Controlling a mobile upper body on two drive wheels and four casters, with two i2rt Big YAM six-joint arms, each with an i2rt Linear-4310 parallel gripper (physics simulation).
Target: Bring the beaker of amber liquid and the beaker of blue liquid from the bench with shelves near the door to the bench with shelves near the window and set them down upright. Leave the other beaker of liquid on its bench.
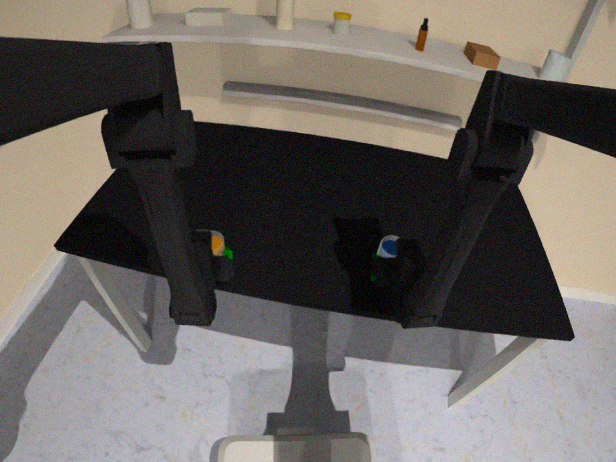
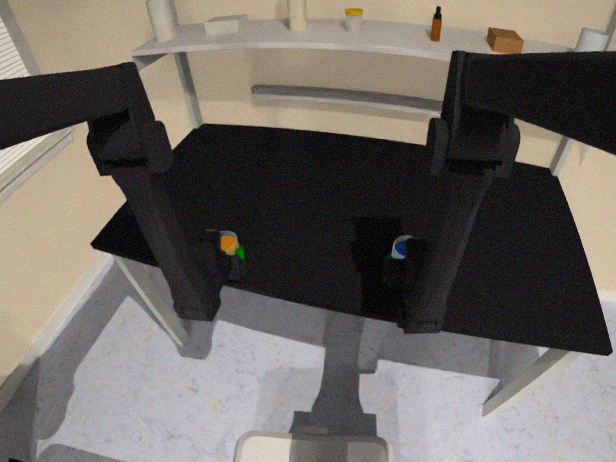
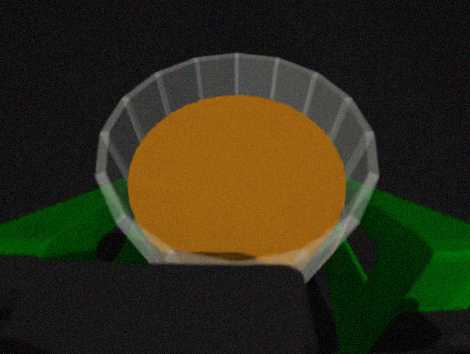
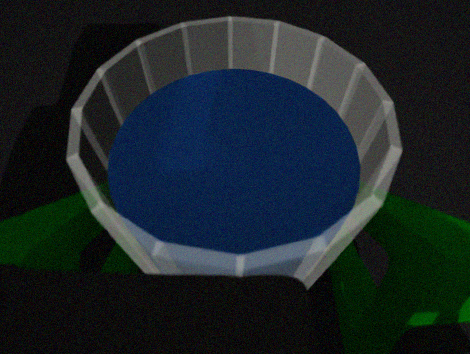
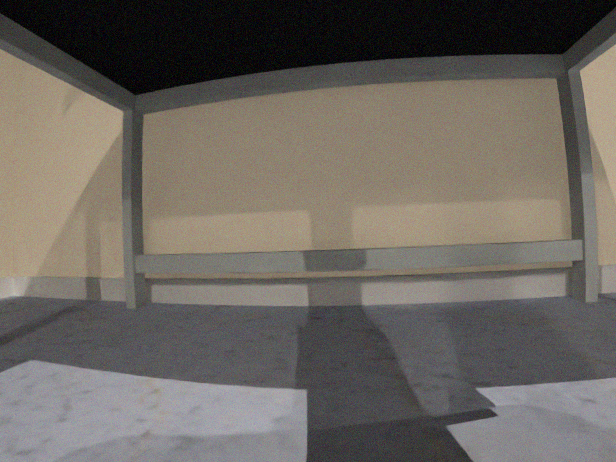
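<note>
The beaker of amber liquid (image 1: 217, 244) (image 2: 229, 243) (image 3: 237, 175) is upright between the green fingers of my left gripper (image 1: 220, 255) (image 2: 233, 255), which is shut on it. The beaker of blue liquid (image 1: 389, 247) (image 2: 401, 248) (image 4: 234, 160) is upright in my right gripper (image 1: 387, 260) (image 2: 398, 260), which is shut on it. Both beakers are over the front part of the black bench top (image 1: 300, 200) (image 2: 310, 200); their bases are hidden, so I cannot tell whether they touch it. The other beaker of liquid does not show.
A shelf (image 1: 300, 40) (image 2: 320, 41) above the bench's back holds a white box (image 1: 207, 17), a yellow-lidded jar (image 1: 342, 25), an amber bottle (image 1: 422, 37) and a brown box (image 1: 482, 56). Window blinds (image 2: 12, 65) show at the left. A crossbar (image 5: 225, 262) joins the bench legs low down.
</note>
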